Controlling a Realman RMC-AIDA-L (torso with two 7-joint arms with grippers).
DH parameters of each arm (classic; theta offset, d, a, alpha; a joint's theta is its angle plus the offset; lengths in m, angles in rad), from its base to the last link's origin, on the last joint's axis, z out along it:
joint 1: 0 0.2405 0 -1.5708
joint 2: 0 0 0 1.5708
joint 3: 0 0.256 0 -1.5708
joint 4: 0 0 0 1.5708
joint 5: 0 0.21 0 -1.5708
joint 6: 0 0 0 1.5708
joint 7: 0 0.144 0 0
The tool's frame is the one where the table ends.
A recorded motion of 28 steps. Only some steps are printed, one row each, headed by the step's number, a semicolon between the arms.
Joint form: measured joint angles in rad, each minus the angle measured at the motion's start. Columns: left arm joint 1, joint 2, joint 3, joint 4, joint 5, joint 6, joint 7; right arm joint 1, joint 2, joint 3, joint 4, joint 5, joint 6, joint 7.
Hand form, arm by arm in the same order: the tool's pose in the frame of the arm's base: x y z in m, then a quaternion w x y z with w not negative. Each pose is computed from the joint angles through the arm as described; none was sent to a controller.
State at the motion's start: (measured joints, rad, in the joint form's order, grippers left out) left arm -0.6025 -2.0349 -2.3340 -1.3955 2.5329 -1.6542 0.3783; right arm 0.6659 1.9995 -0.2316 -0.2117 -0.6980 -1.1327 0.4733
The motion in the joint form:
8: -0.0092 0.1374 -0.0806 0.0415 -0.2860 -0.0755 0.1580; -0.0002 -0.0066 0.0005 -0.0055 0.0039 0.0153 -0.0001
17: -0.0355 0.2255 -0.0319 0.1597 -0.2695 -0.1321 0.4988; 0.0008 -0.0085 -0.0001 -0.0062 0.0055 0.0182 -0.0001
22: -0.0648 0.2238 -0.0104 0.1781 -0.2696 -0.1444 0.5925; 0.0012 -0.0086 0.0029 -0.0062 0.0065 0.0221 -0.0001
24: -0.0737 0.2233 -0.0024 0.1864 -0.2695 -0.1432 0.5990; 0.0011 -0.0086 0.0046 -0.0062 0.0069 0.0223 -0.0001
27: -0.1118 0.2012 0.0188 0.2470 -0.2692 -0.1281 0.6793; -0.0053 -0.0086 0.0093 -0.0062 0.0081 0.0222 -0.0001
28: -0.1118 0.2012 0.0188 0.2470 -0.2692 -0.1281 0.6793; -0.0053 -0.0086 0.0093 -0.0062 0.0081 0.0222 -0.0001
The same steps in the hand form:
8: -0.1998 0.3743 0.1636 0.22811 -0.84111 -0.47750 -0.11178; 0.3306 0.4075 0.1564 0.73340 -0.46821 0.23767 0.43175
17: -0.2123 0.3754 0.1693 0.20311 -0.91502 -0.34780 -0.02261; 0.3306 0.4080 0.1575 0.73389 -0.46781 0.23766 0.43136
22: -0.2029 0.3793 0.1619 0.18541 -0.93734 -0.29489 -0.00797; 0.3314 0.4081 0.1577 0.73453 -0.46621 0.23975 0.43084
24: -0.2004 0.3810 0.1593 0.18090 -0.93994 -0.28941 -0.00596; 0.3317 0.4079 0.1579 0.73493 -0.46529 0.24016 0.43093
27: -0.1923 0.3876 0.1397 0.15366 -0.95515 -0.25307 -0.00595; 0.3349 0.4053 0.1585 0.73735 -0.46195 0.24244 0.42911
28: -0.1923 0.3876 0.1397 0.15366 -0.95515 -0.25307 -0.00595; 0.3349 0.4053 0.1585 0.73735 -0.46195 0.24244 0.42911

